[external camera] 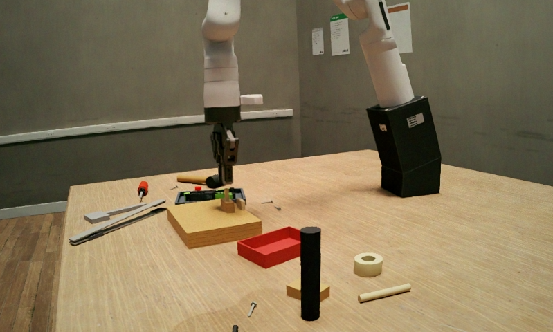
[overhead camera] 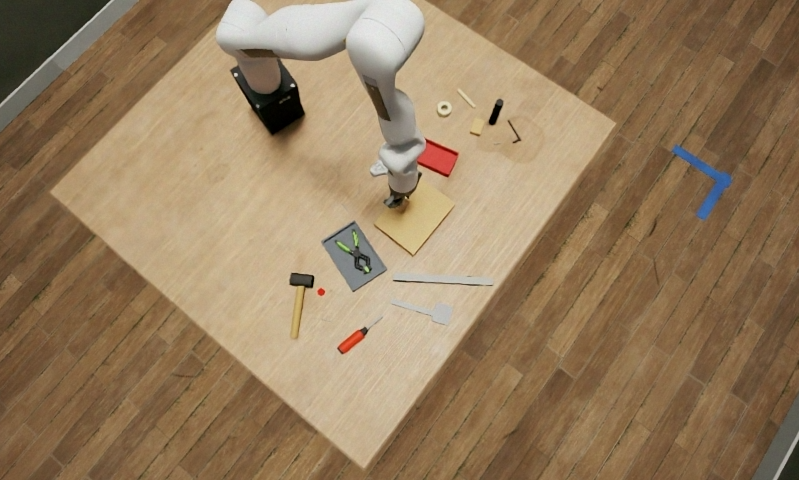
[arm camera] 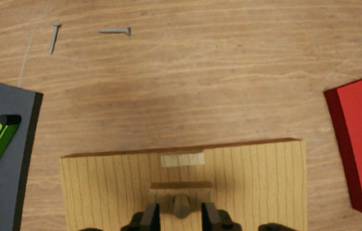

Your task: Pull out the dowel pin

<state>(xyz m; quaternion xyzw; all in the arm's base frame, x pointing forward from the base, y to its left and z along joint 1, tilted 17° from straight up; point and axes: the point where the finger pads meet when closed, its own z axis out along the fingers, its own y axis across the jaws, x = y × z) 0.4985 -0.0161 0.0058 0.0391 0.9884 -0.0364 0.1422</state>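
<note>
Now: hand 5 cm above the dowel pin. Round my hand: wooden block: 7 cm below; then tan bench board: 9 cm below, 4 cm ahead; then red tray: 19 cm to the left, 10 cm below, 2 cm behind.
</note>
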